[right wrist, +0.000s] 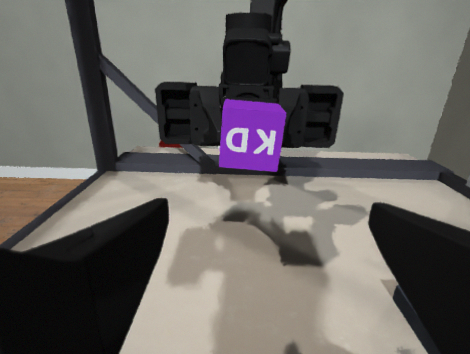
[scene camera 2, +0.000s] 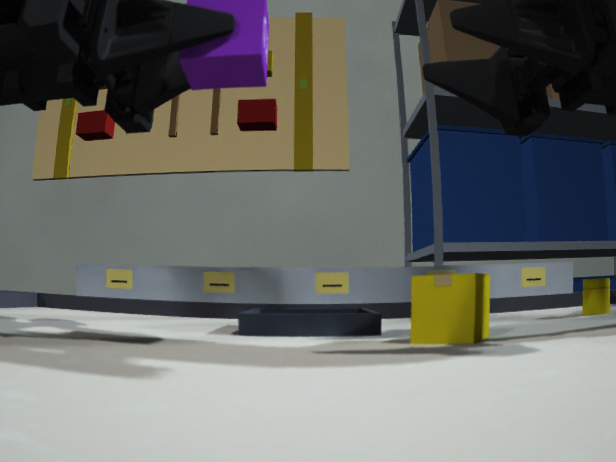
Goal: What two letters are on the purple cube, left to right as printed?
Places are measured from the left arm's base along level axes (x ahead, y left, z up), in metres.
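Pixels of known places: left gripper, fingertip midpoint: point(right wrist: 250, 137) point(scene camera 2: 239, 40); right gripper, fingertip midpoint: point(right wrist: 268, 211) point(scene camera 2: 435, 48).
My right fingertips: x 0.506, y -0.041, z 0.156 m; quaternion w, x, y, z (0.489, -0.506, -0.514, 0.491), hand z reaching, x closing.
Ahead of a thing's pixels: the offset from my right fingertips to its top centre. Level surfaces: height alone.
The purple cube {0.122 m back, 0.004 m right, 0.025 m up} point(scene camera 2: 227, 67) point(right wrist: 250, 161) is held up in the air by my left gripper point(scene camera 2: 212, 45) point(right wrist: 250, 137), which is shut on it with one finger on each side. In the right wrist view the cube's near face shows two white letters, turned upside down: a D on the left and a K on the right. Read upright, left to right, they are K D. In scene camera 2 that face is seen nearly edge-on and its letters cannot be read. My right gripper point(scene camera 2: 440, 46) point(right wrist: 268, 211) is open and empty, facing the cube from a distance.
In scene camera 2 a low dark tray {0.075 m back, 0.221 m left, 0.157 m down} point(scene camera 2: 310, 325) and a yellow block {0.021 m ahead, 0.078 m left, 0.130 m down} point(scene camera 2: 442, 310) stand on the pale table {0.175 m down} point(scene camera 2: 300, 410). Another yellow block {0.233 m ahead, 0.226 m left, 0.137 m down} point(scene camera 2: 596, 297) is at the far right. Behind are a shelf rack point(scene camera 2: 436, 200) with blue bins point(scene camera 2: 475, 185) and a wall board point(scene camera 2: 250, 155).
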